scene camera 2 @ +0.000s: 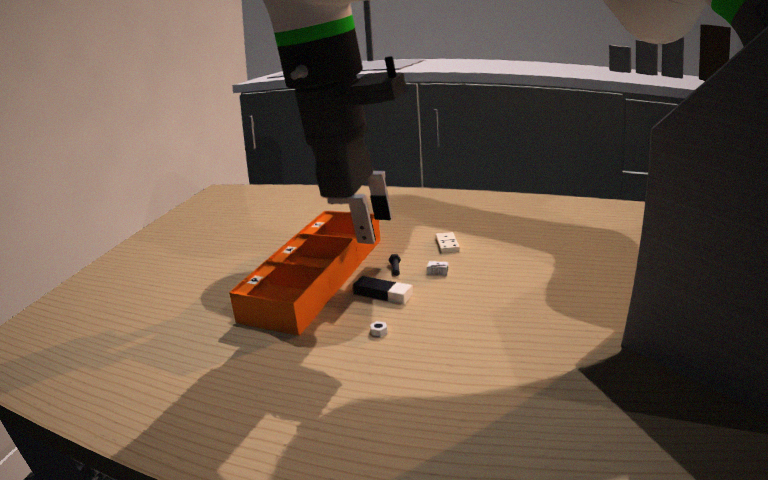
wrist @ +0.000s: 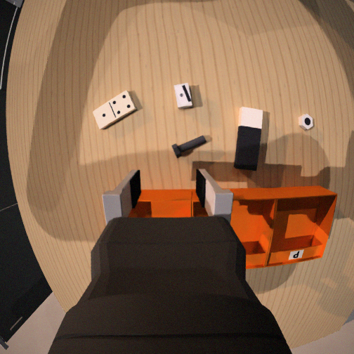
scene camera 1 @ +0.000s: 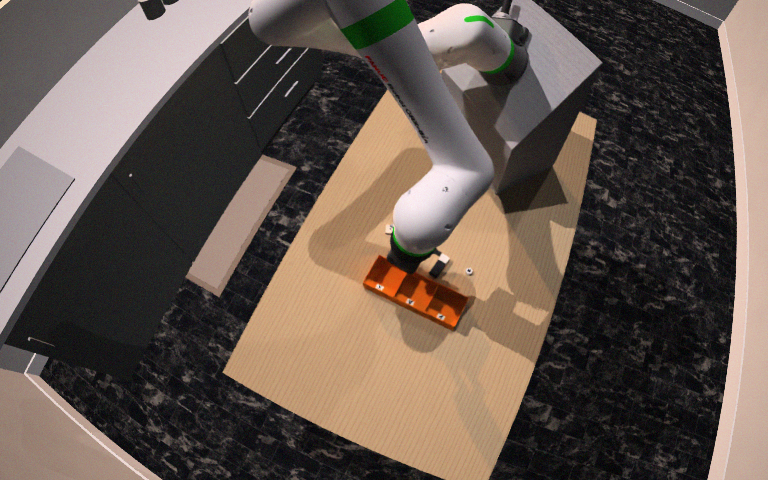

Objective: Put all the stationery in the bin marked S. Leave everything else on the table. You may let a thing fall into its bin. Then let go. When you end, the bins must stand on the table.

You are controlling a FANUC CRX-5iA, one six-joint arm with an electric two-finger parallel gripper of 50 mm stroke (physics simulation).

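Pixels of known places: gripper, between the fingertips: (scene camera 2: 375, 229); arm's base, origin of its link: (scene camera 1: 502, 60).
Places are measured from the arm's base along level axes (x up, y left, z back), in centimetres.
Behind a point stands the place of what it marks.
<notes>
An eraser in a black sleeve (scene camera 1: 438, 266) @(x -31.2, y -1.3, z -48.6 cm) (scene camera 2: 380, 289) @(x -31.1, y 0.0, z -48.1 cm) (wrist: 248, 141) lies beside the orange three-part bin block. A small silver-white sharpener (scene camera 2: 437, 268) @(x -31.6, y -6.5, z -42.4 cm) (wrist: 183, 95) lies farther from the block. The S bin (scene camera 1: 387, 278) @(x -31.7, y -12.6, z -55.9 cm) (scene camera 2: 342, 224) @(x -30.4, y -17.0, z -57.2 cm) (wrist: 170, 206) is the end compartment, at the left in scene camera 1 and at the back in scene camera 2; its letter is too small to read. My gripper (scene camera 2: 374, 230) @(x -28.1, y -9.8, z -50.6 cm) (wrist: 167, 180) is open and empty, low near the S bin's inner wall. The arm hides its fingers in scene camera 1.
A domino (scene camera 1: 389, 229) @(x -31.7, y -16.8, z -42.6 cm) (scene camera 2: 447, 242) @(x -31.8, y -14.6, z -42.0 cm) (wrist: 115, 110), a black bolt (scene camera 2: 394, 264) @(x -31.6, y -7.2, z -47.9 cm) (wrist: 189, 146) and a hex nut (scene camera 1: 468, 271) @(x -31.7, y 6.6, z -47.1 cm) (scene camera 2: 378, 328) @(x -31.6, y 7.3, z -46.8 cm) (wrist: 306, 121) lie on the table. The bolt lies between the block and the sharpener. The P bin (wrist: 300, 225) is at the block's other end.
</notes>
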